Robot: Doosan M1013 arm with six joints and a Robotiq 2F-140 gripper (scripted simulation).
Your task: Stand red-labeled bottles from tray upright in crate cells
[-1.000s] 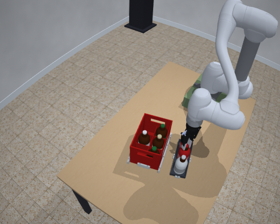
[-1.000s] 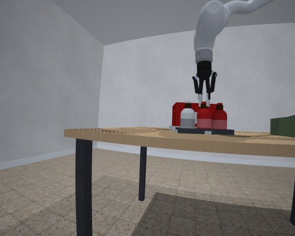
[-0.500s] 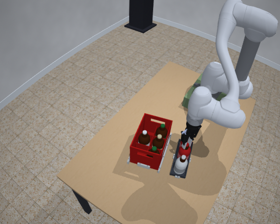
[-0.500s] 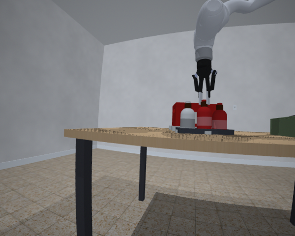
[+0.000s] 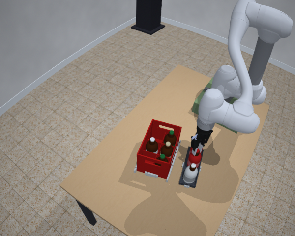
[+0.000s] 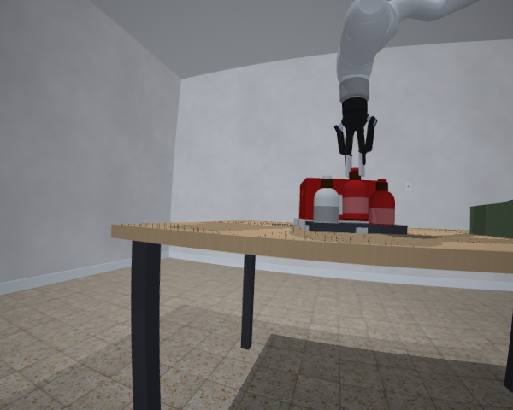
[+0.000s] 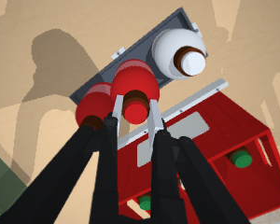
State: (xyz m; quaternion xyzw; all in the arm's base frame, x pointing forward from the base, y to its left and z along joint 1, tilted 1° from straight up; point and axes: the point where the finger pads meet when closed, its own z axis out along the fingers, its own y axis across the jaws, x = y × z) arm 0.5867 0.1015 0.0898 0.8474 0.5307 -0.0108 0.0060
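Now: the grey-labeled bottle 11 cm below my hand, 8 cm ahead of it and 3 cm to the left of it. Also, from my hand: red crate (21 cm to the right, 11 cm below, 6 cm ahead).
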